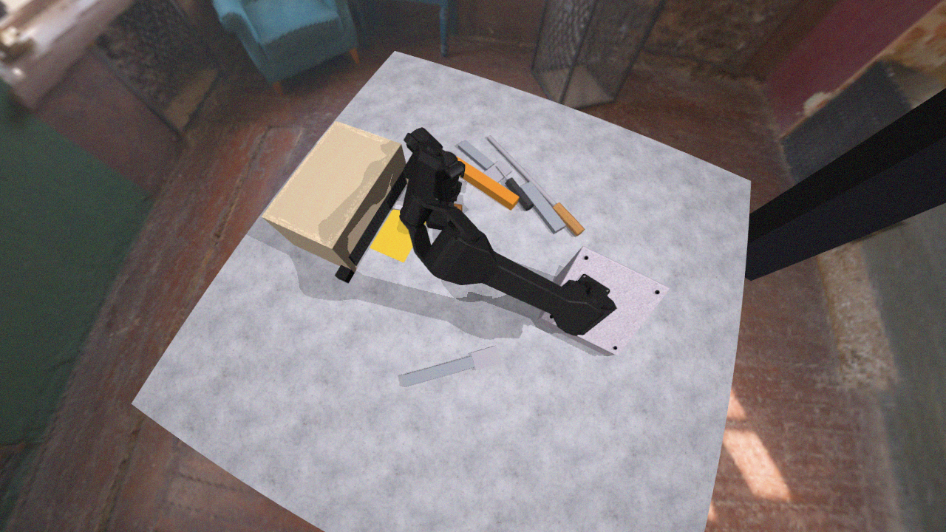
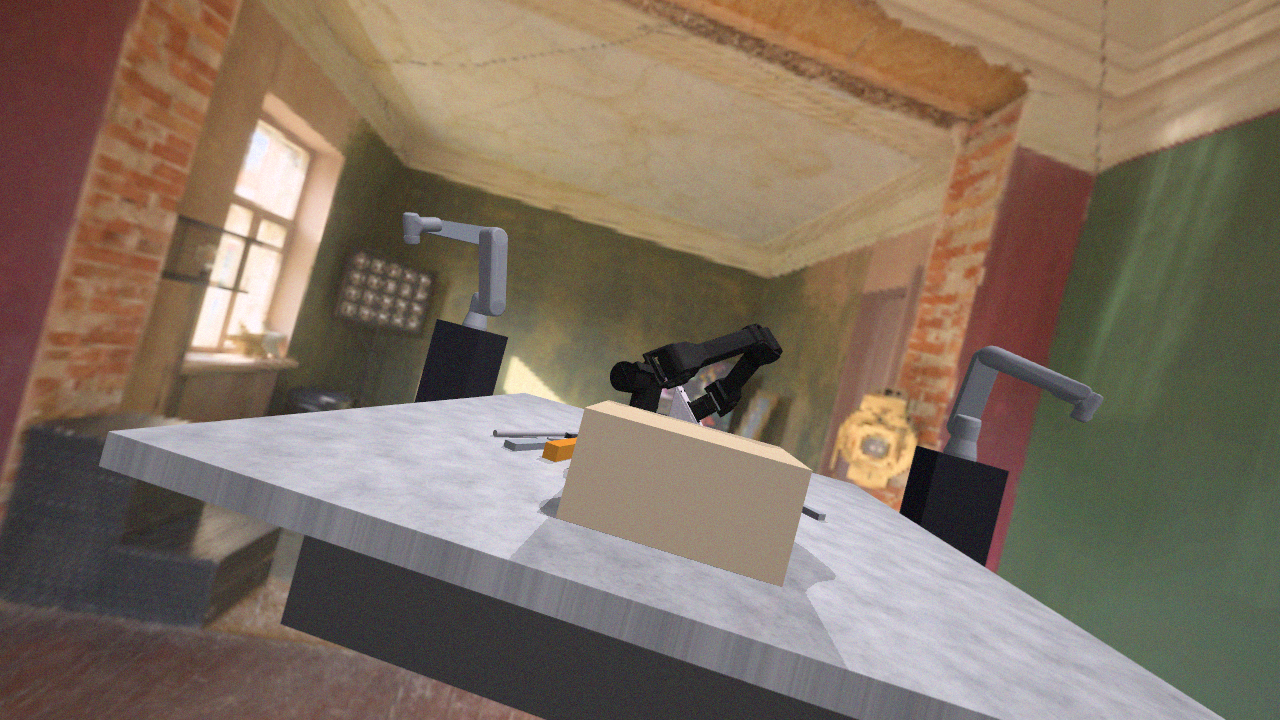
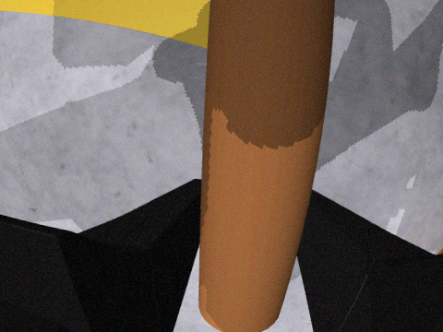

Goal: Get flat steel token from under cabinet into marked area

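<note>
Now: gripper tip 13 cm to the left of the orange bar, 3 cm past it and 1 cm below it. The rest, counted from my gripper tip: flat grey token: 23 cm ahead, 13 cm to the left, 1 cm below; then grey bar: 21 cm behind, 15 cm to the right; then black-handled tool: 17 cm to the right, 10 cm behind.
</note>
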